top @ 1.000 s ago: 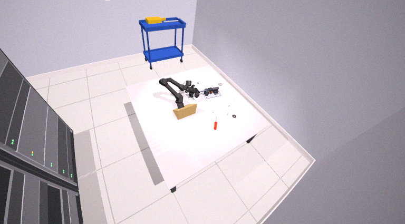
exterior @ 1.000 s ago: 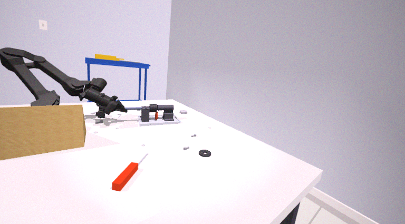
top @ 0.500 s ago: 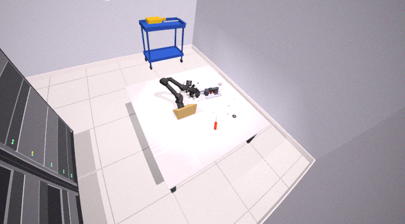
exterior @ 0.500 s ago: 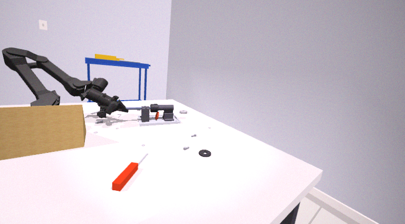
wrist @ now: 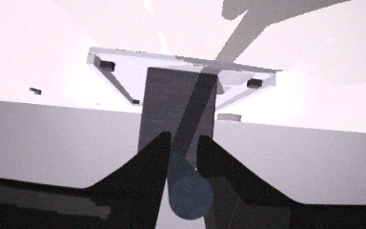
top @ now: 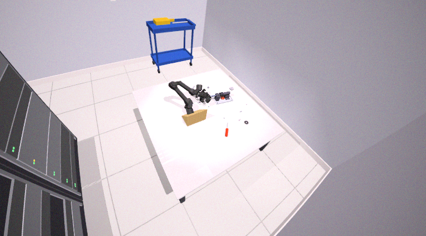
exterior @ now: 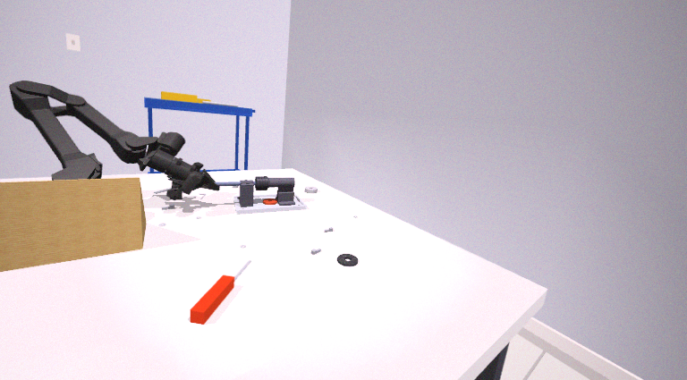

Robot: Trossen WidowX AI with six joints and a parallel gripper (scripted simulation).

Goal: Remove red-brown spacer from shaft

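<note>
The round shaft lies 60 mm ahead of my gripper tip, 20 mm above it and 10 mm to the right of it. Round my gripper tip: grey ring 380 mm ahead, 90 mm to the left, 60 mm below; red-brown spacer 160 mm ahead, 50 mm below, 20 mm to the right.
</note>
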